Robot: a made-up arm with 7 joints.
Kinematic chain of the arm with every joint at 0, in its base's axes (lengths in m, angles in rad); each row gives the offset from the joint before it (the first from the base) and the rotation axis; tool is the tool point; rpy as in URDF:
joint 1: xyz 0 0 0 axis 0.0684 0.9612 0.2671
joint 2: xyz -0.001 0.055 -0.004 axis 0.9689 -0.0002 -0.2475
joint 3: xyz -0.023 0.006 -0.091 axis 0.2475 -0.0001 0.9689
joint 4: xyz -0.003 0 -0.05 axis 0.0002 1 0
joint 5: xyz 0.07 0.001 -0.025 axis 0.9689 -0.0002 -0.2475
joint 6: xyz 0.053 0 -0.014 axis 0.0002 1 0
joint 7: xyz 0.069 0 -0.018 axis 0.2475 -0.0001 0.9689
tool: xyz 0 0 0 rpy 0 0.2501 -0.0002
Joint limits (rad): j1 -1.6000..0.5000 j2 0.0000..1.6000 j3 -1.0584..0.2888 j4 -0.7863..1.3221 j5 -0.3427..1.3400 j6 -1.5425..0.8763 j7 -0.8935..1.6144
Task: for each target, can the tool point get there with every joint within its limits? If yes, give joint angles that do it. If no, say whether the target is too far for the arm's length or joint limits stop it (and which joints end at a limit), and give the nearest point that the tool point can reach.
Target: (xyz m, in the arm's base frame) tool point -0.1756 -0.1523 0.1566
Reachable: no: joint limits stop it (at a limit: joint 1, joint 2, joint 4) | nearest point 0.0000 -0.0817 0.0636 | short by 0.211 m
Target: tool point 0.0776 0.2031 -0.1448
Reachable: yes | joints 0.3121 1.3577 -0.0304 0.3334 0.7635 -1.3590 -0.6798
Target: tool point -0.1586 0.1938 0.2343
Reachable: no: joint limits stop it (at a limit: joint 1, joint 2, joint 3, joint 5, joint 6) | nearest point -0.0085 0.1497 0.2173 | short by 0.157 m
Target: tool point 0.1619 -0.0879 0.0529
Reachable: yes | joints -1.3675 0.4553 -0.6223 -0.2837 0.9826 -0.5062 1.3224
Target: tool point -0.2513 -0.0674 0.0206
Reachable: no: joint limits stop it (at a limit: joint 1, joint 3, joint 4, joint 5, joint 6) | nearest point -0.0787 -0.0113 -0.0713 | short by 0.203 m
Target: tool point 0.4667 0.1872 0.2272
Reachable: no: too far | nearest point 0.3126 0.1518 0.1217 | short by 0.190 m
